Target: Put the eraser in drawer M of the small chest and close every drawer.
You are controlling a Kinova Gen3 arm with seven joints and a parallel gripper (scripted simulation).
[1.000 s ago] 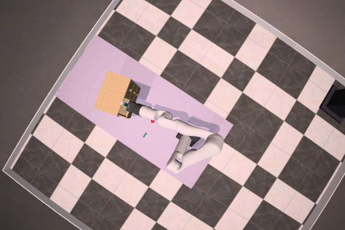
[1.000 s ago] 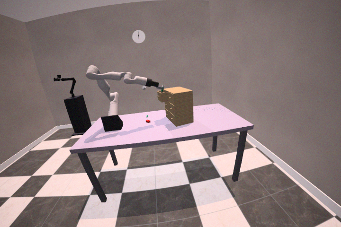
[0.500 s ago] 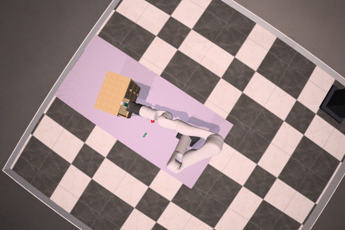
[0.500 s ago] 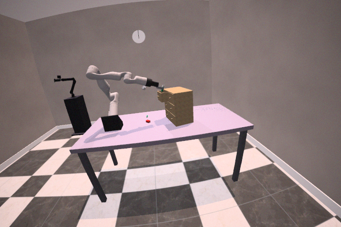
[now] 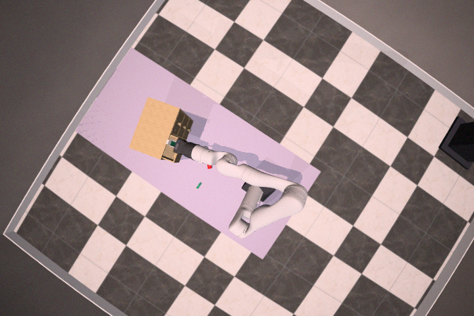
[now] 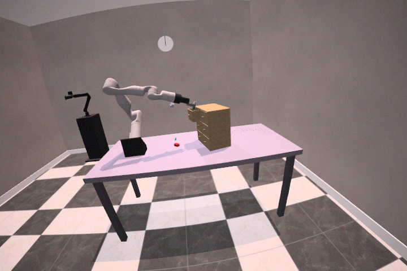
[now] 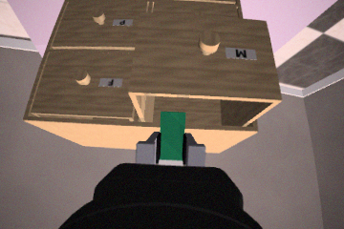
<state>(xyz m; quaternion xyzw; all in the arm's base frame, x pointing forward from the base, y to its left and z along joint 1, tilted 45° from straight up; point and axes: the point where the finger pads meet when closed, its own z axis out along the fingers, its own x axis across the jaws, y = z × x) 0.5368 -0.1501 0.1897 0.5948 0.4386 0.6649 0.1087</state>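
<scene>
Right now the drawer is 110 mm below my hand, 50 mm ahead of it and 40 mm to the left of it. The rest, counted from my hand: eraser (20 mm ahead); small red block (340 mm below, 170 mm behind, 10 mm to the left); green piece (340 mm below, 200 mm behind, 180 mm to the left).
</scene>
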